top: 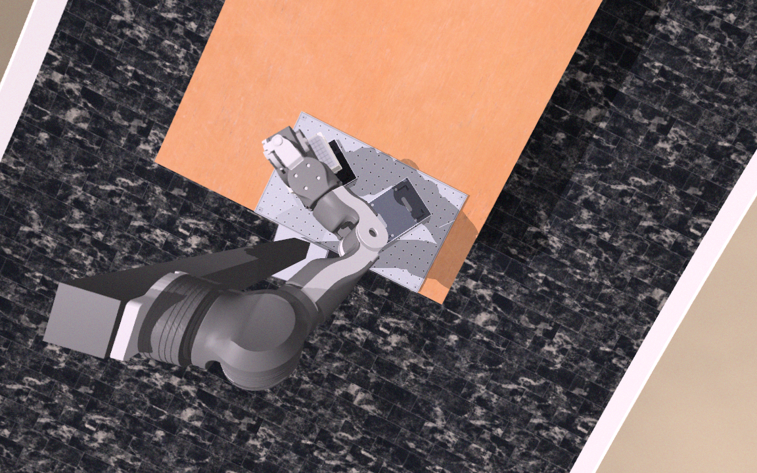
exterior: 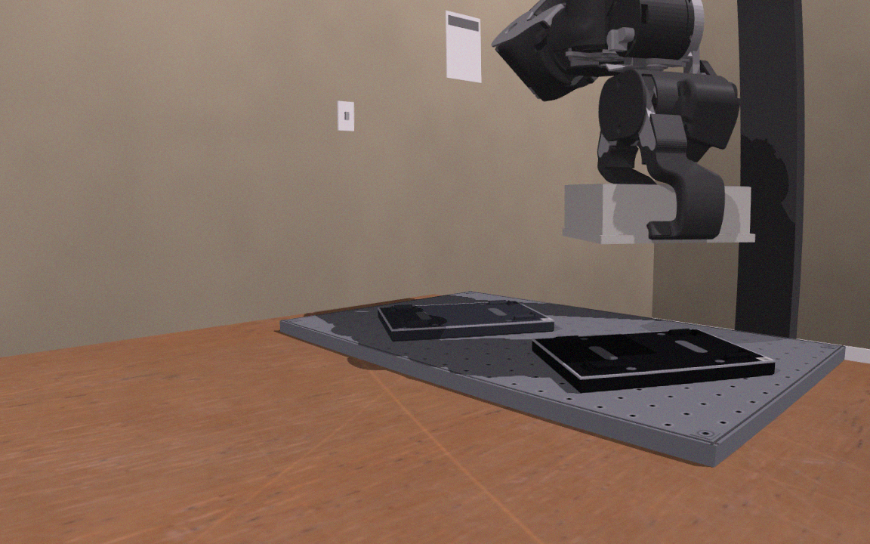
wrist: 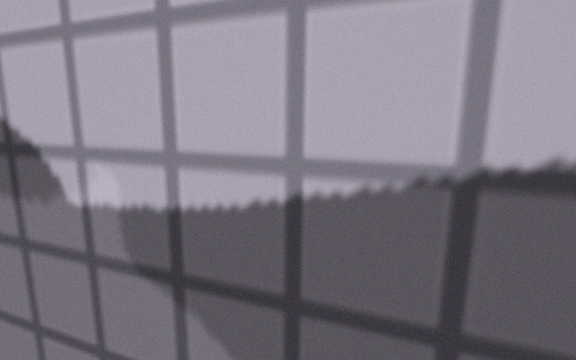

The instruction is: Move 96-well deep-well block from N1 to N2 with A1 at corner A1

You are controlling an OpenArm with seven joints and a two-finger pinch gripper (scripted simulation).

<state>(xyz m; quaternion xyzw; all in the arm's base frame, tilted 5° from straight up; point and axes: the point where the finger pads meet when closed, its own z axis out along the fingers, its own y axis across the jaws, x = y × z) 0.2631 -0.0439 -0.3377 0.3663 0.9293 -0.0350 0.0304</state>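
My gripper is now 10 cm above the black plate nest. From my hand the other things lie so: A1 mark 7 cm behind, 13 cm to the right, 10 cm below; then white deep-well block 1 cm above.
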